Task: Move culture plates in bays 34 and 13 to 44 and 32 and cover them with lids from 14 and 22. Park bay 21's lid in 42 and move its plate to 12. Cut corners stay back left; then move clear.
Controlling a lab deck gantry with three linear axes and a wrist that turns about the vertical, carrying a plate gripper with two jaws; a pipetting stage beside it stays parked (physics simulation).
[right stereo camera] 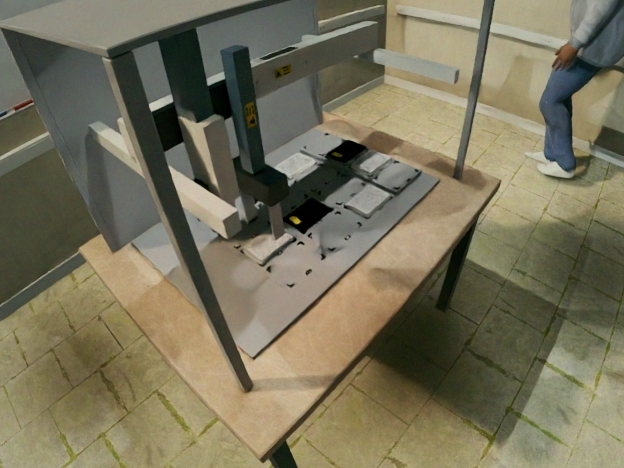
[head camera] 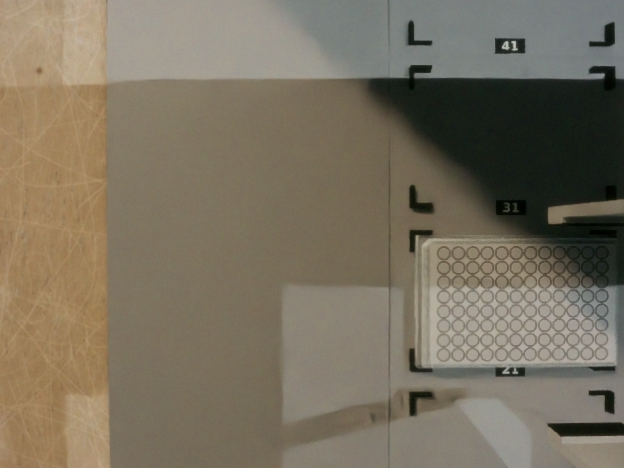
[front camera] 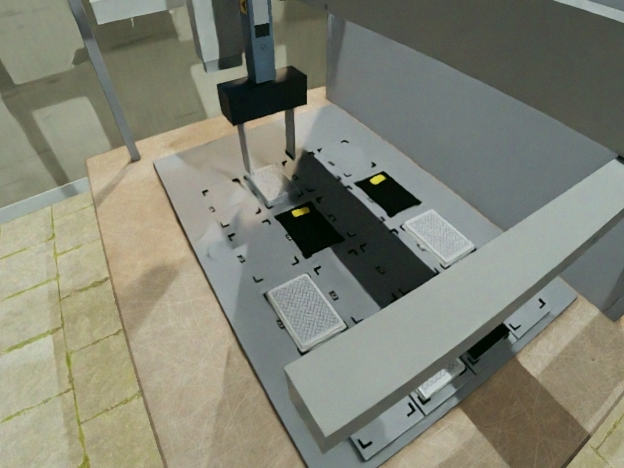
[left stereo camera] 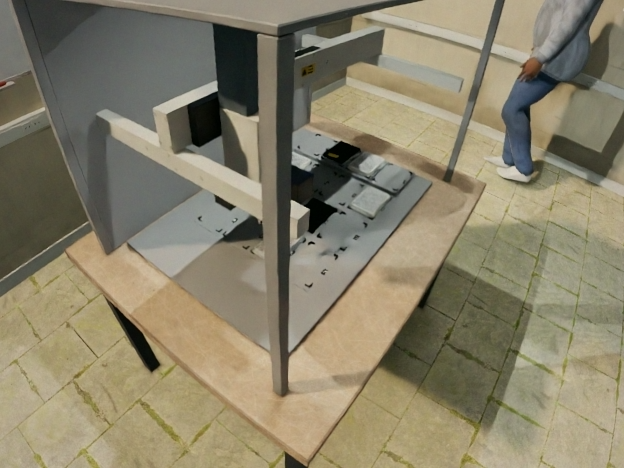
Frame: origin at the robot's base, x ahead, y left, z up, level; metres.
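Seen in the pictures: gripper, fingertip midpoint: [right stereo camera: 265, 228] [head camera: 585, 324] [front camera: 270, 163]; robot's base, origin of the base link: [right stereo camera: 290, 286] [front camera: 203, 192] [left stereo camera: 309, 286].
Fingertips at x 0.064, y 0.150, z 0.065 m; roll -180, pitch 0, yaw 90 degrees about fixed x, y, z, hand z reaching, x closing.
Note:
Offsets run from my fingertips to a thing's top centre. "spot": to the spot under its first point.
My gripper [front camera: 269, 163] [head camera: 549, 323] [right stereo camera: 263, 228] is open and empty, its jaws standing apart above the pale plate {dx +0.000, dy +0.000, dz -0.051 m} [front camera: 272, 186] [head camera: 519, 302] [right stereo camera: 267, 248] in bay 21. That plate's cut corner is back left; its edge looks stepped, but I cannot tell whether a clear lid is on it. A white plate {dx +0.328, dy -0.107, dz -0.051 m} [front camera: 306, 311] [left stereo camera: 370, 201] [right stereo camera: 367, 200] lies in bay 13. Black yellow-marked pieces lie in bay 22 {spot: dx +0.176, dy -0.004, dz -0.057 m} [front camera: 309, 230], bay 42 {spot: dx +0.174, dy +0.215, dz -0.057 m} [front camera: 390, 193] and bay 34 {spot: dx +0.548, dy +0.100, dz -0.034 m} [front camera: 488, 342] [right stereo camera: 346, 150]. Bays 12, 14, 32 and 44 hold nothing visible.
White pieces lie in bay 43 {spot: dx +0.333, dy +0.208, dz -0.051 m} [front camera: 438, 236] and bay 24 {spot: dx +0.546, dy -0.003, dz -0.036 m} [front camera: 441, 378] [right stereo camera: 373, 162]. A pale beam [front camera: 453, 302] crosses over the deck's near part in the front view. The parked pipetting stage [right stereo camera: 209, 156] hangs beside the gripper. A grey panel [front camera: 453, 125] borders the deck.

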